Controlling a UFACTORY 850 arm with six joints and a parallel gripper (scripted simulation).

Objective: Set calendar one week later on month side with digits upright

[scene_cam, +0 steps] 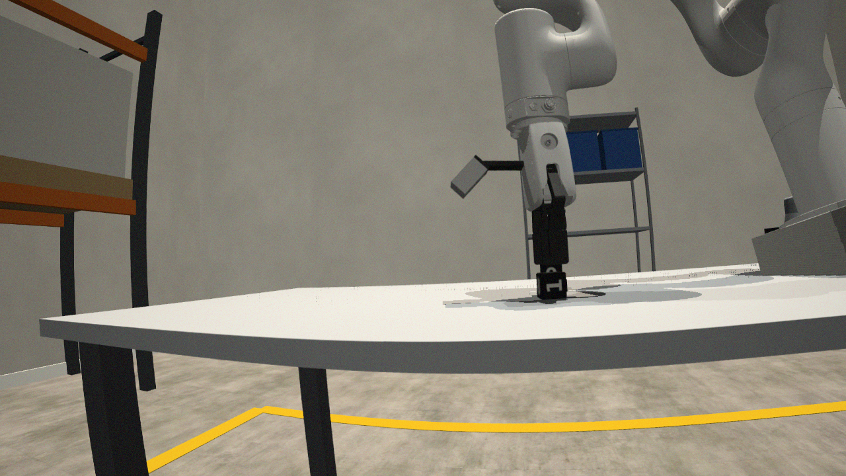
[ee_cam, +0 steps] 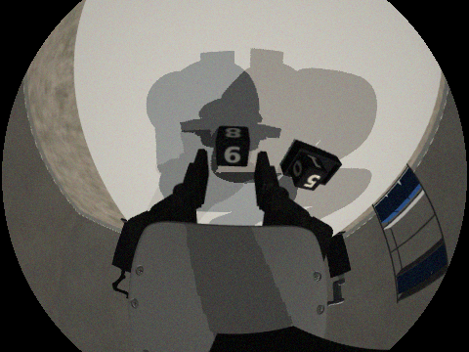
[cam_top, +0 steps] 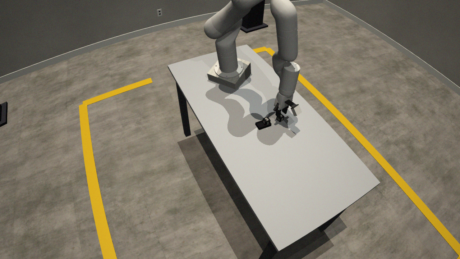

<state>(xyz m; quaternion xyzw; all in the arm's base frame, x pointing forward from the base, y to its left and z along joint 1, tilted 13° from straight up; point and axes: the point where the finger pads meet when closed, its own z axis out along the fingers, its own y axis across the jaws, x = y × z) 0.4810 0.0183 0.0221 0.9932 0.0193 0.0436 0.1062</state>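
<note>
Right now the black cube is 5 cm below my hand. The rest, counted from my hand: black tray 11 cm to the right, 5 cm below, 2 cm behind.
</note>
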